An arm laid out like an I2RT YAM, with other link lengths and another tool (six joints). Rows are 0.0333 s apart.
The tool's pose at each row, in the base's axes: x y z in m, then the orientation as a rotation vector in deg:
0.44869, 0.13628, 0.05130, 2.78, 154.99, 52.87
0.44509, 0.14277, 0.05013, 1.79, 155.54, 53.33
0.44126, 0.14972, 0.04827, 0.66, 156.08, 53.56
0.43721, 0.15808, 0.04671, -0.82, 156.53, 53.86
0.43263, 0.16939, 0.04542, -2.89, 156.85, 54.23
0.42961, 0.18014, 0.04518, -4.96, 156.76, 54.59
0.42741, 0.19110, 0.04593, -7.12, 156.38, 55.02
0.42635, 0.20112, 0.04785, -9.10, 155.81, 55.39
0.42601, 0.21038, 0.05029, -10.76, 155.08, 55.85
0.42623, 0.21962, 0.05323, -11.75, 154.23, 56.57
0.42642, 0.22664, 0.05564, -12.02, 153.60, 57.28
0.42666, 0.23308, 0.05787, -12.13, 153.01, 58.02
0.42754, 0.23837, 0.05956, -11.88, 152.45, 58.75
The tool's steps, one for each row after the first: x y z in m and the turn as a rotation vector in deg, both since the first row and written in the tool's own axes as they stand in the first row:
0.00454, 0.00467, 0.00375, -0.26, 0.84, -0.41
0.00953, 0.00929, 0.00823, -0.39, 1.63, -0.95
0.01483, 0.01524, 0.01326, -0.62, 2.45, -1.73
0.02093, 0.02372, 0.01970, -0.98, 3.32, -2.89
0.02520, 0.03230, 0.02543, -1.43, 3.84, -4.16
0.02845, 0.04160, 0.03077, -2.00, 4.17, -5.54
0.03020, 0.05079, 0.03498, -2.57, 4.28, -6.88
0.03103, 0.05964, 0.03855, -3.20, 4.22, -8.04
0.03120, 0.06875, 0.04187, -3.96, 3.96, -8.76
0.03126, 0.07578, 0.04427, -4.60, 3.69, -8.97
0.03125, 0.08223, 0.04648, -5.23, 3.43, -9.06
0.03062, 0.08741, 0.04859, -5.82, 3.09, -8.91

